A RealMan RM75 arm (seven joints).
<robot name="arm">
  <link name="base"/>
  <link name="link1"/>
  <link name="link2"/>
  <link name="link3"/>
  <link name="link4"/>
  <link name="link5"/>
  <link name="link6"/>
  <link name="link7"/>
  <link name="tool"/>
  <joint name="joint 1" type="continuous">
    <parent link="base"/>
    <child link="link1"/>
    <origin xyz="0 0 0.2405" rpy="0 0 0"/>
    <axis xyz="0 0 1"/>
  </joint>
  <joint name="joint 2" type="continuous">
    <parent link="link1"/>
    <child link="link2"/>
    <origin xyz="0 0 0" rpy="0 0 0"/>
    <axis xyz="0 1 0"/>
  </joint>
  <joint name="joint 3" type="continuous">
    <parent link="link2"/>
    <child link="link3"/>
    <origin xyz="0 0 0.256" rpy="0 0 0"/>
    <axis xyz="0 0 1"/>
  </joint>
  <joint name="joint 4" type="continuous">
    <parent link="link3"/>
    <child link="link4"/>
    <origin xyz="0 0 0" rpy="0 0 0"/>
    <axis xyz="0 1 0"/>
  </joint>
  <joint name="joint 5" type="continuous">
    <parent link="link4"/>
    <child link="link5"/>
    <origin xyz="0 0 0.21" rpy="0 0 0"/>
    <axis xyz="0 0 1"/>
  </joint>
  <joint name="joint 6" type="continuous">
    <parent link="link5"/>
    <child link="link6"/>
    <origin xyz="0 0 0" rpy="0 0 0"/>
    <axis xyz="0 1 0"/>
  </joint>
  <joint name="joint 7" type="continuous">
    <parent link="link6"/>
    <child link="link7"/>
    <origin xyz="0 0 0.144" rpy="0 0 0"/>
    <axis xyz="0 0 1"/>
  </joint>
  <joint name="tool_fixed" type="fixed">
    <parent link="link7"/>
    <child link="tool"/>
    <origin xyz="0 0 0" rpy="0 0 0"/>
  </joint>
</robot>
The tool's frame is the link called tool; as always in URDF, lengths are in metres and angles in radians. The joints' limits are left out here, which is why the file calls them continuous.
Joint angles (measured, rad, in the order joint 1, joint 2, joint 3, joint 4, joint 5, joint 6, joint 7), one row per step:
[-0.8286 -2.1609 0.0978 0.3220 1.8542 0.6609 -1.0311]
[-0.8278 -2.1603 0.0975 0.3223 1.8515 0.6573 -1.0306]
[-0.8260 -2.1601 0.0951 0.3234 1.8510 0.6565 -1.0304]
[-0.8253 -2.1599 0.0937 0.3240 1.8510 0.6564 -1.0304]
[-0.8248 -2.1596 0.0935 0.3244 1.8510 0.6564 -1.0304]
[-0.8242 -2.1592 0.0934 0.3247 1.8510 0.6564 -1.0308]
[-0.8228 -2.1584 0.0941 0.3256 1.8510 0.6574 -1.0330]
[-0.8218 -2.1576 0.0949 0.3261 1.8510 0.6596 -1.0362]
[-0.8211 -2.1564 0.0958 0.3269 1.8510 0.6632 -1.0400]
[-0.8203 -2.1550 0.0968 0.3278 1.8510 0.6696 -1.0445]
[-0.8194 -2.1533 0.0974 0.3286 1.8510 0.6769 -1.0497]
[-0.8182 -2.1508 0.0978 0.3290 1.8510 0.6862 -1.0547]
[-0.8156 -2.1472 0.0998 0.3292 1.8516 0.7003 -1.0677]
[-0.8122 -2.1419 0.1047 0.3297 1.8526 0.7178 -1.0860]
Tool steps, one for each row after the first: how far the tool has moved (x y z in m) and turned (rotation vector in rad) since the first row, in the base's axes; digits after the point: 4 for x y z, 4 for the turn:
[-0.0010 0.0000 0.0007 0.0029 0.0004 0.0047]
[-0.0022 -0.0003 0.0014 0.0057 -0.0001 0.0085]
[-0.0027 -0.0004 0.0018 0.0071 -0.0004 0.0100]
[-0.0030 -0.0005 0.0021 0.0077 0.0000 0.0106]
[-0.0034 -0.0006 0.0024 0.0083 0.0000 0.0114]
[-0.0040 -0.0007 0.0030 0.0091 -0.0009 0.0124]
[-0.0042 -0.0008 0.0034 0.0095 -0.0033 0.0122]
[-0.0041 -0.0007 0.0042 0.0102 -0.0064 0.0107]
[-0.0038 -0.0006 0.0050 0.0107 -0.0111 0.0070]
[-0.0034 -0.0004 0.0060 0.0115 -0.0168 0.0031]
[-0.0030 -0.0003 0.0072 0.0124 -0.0230 -0.0023]
[-0.0026 -0.0005 0.0087 0.0120 -0.0364 -0.0083]
[-0.0021 -0.0006 0.0108 0.0105 -0.0526 -0.0160]

